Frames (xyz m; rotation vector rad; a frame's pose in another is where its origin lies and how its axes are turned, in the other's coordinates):
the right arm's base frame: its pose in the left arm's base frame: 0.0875 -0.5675 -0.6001 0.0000 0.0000 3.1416
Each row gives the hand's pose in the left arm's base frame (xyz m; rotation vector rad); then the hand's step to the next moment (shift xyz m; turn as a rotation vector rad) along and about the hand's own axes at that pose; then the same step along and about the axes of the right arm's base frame.
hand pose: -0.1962 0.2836 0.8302 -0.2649 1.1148 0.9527
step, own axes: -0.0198 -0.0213 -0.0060 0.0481 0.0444 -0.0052
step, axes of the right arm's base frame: -0.0102 0.0266 0.0085 0.0318 -0.0480 -0.0316
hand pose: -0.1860 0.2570 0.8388 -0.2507 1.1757 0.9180
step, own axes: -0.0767 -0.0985 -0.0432 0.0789 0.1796 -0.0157
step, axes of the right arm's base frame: -0.0358 0.1253 0.0218 0.1347 -0.1413 -0.0250
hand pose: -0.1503 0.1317 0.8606 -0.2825 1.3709 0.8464
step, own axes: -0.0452 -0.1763 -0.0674 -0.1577 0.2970 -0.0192
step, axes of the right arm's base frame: -0.0697 0.1795 -0.0238 0.2081 -0.1336 0.2286
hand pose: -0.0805 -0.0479 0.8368 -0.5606 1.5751 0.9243
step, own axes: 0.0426 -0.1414 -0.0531 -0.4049 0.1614 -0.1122
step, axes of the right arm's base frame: -0.0696 0.1183 -0.0761 0.1033 0.0523 0.4349
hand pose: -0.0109 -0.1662 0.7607 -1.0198 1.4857 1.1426
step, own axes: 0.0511 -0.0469 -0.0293 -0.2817 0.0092 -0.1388
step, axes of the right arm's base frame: -0.0301 0.0414 -0.0553 -0.0155 0.1173 0.2910
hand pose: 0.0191 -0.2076 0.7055 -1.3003 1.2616 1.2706
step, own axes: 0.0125 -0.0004 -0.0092 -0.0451 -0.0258 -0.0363
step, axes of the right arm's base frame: -0.0006 0.0101 -0.0118 -0.0308 0.0306 0.0462
